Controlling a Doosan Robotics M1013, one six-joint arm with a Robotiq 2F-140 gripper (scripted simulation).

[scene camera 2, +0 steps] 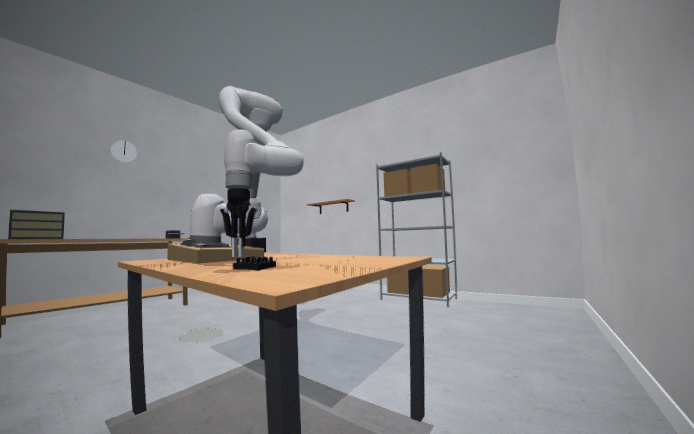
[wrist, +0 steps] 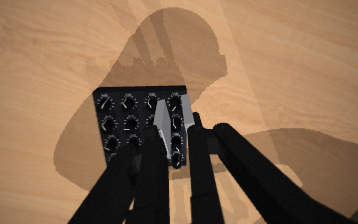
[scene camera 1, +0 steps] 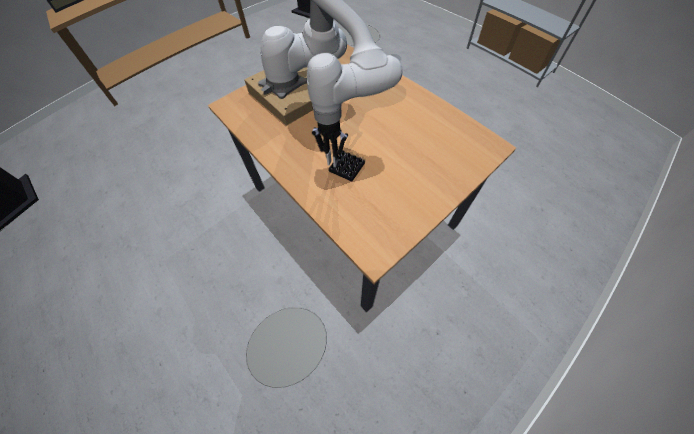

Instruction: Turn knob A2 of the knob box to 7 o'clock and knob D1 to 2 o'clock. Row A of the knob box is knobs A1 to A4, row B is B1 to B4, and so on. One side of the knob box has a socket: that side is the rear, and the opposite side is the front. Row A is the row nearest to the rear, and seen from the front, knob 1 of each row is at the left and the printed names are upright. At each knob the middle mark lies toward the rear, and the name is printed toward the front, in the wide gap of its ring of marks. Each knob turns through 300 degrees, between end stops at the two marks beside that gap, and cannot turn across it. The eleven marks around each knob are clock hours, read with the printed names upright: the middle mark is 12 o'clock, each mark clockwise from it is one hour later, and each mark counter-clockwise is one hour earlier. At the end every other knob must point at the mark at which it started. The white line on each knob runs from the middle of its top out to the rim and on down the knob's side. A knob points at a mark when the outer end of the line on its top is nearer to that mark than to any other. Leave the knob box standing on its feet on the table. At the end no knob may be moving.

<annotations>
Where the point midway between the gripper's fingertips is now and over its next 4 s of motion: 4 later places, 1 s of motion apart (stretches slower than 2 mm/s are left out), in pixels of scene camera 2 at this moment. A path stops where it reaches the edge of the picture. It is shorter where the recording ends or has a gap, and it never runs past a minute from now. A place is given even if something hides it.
My gripper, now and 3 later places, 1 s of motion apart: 238,256; 238,260; 238,250; 238,226
</annotations>
